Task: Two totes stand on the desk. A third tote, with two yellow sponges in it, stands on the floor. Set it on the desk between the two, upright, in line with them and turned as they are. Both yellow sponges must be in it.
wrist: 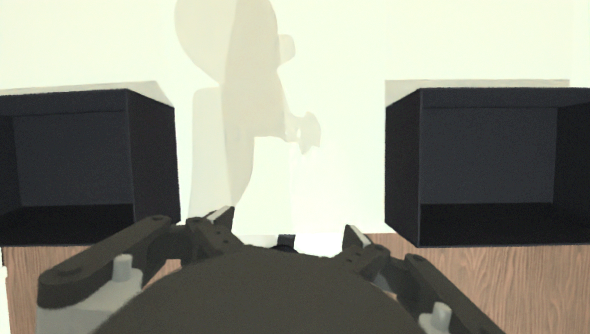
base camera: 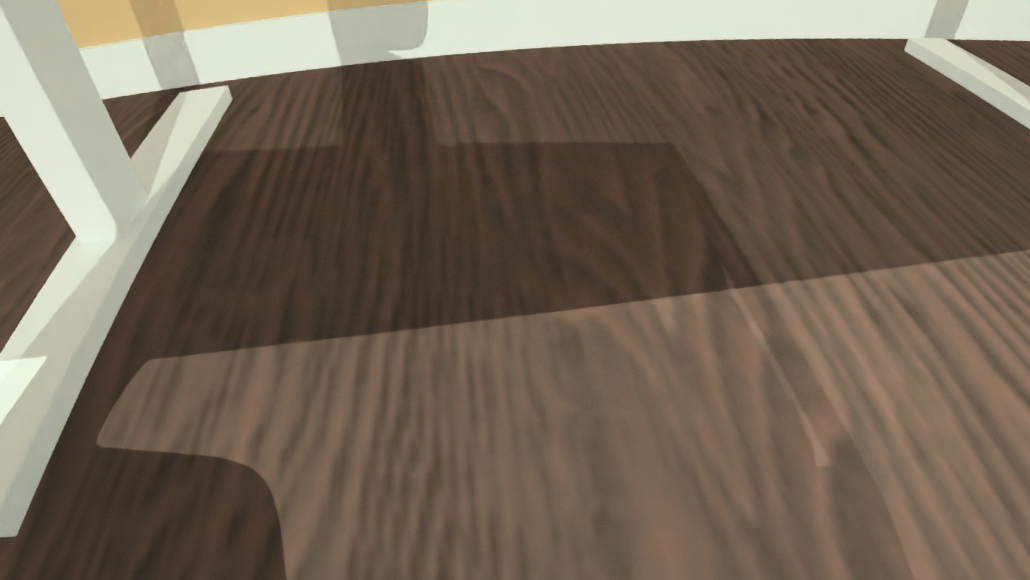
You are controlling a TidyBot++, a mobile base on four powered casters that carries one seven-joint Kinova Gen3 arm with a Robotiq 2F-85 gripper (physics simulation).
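Two dark, open-topped totes stand upright on the white desk (wrist: pixel 340 55) in the wrist view. The left tote (wrist: pixel 75 160) is cut off by the left edge of the view, and the right tote (wrist: pixel 487 155) by the right edge. No sponge shows in either visible interior. A wide stretch of desk lies between them. My gripper (wrist: pixel 288 227) is open with nothing between its fingers, and appears above the desk's near edge, between the totes. The third tote and the yellow sponges do not show in either view.
In the base camera view, a white desk leg (base camera: pixel 64 122) rises from a long white foot bar (base camera: pixel 79 302) at the left. Another white foot bar (base camera: pixel 973 68) is at the upper right. A white baseboard (base camera: pixel 576 21) runs along the back. Shadows fall on the wooden floor (base camera: pixel 540 432) (wrist: pixel 500 280).
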